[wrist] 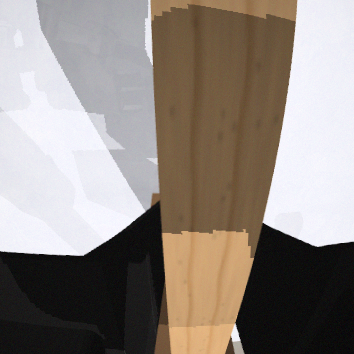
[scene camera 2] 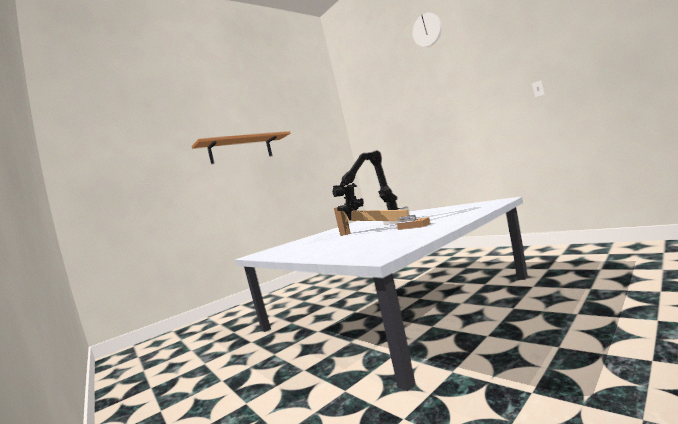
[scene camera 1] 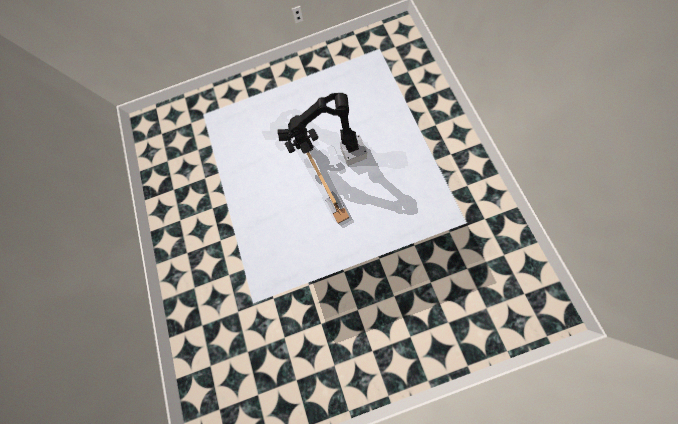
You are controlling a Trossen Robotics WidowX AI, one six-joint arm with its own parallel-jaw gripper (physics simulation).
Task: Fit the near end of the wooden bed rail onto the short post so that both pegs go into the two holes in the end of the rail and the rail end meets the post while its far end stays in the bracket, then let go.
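Frame: origin at the arm's base, x back, y right, z up, level; metres.
Seen in the pictures: gripper, fingertip midpoint: (scene camera 2: 351,219); arm's base, origin of the base link: (scene camera 1: 352,146).
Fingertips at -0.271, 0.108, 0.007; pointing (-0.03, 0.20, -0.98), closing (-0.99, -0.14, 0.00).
Note:
Offsets run from my fingertips to a thing's top centre, as dx, dy, dz. "*": to the spot under its first point. Level surfaces: height alone.
The long light wooden bed rail (scene camera 1: 321,177) (scene camera 2: 382,215) (wrist: 220,130) runs from my gripper to the metal bracket (scene camera 1: 336,204) (scene camera 2: 407,219) beside an orange-brown block @[+0.063, -0.420, -0.051] (scene camera 1: 342,217) (scene camera 2: 414,224). Its far end is at the bracket; how deep it sits there is too small to tell. My gripper (scene camera 1: 307,150) (scene camera 2: 351,211) (wrist: 187,206) is shut on the rail near its other end, with a black finger on each side. The short brown post @[* -0.030, +0.057, -0.011] (scene camera 2: 342,223) stands slightly tilted in scene camera 2, right beside the gripper and that rail end. The pegs, the holes and any gap there are hidden.
The white table @[dz -0.087] (scene camera 1: 270,240) (scene camera 2: 310,252) carries the arm base (scene camera 1: 356,156), which stands to one side of the rail. The arm arches above the table, and its shadows fall across the top. A wall shelf (scene camera 2: 242,139) hangs away from the table.

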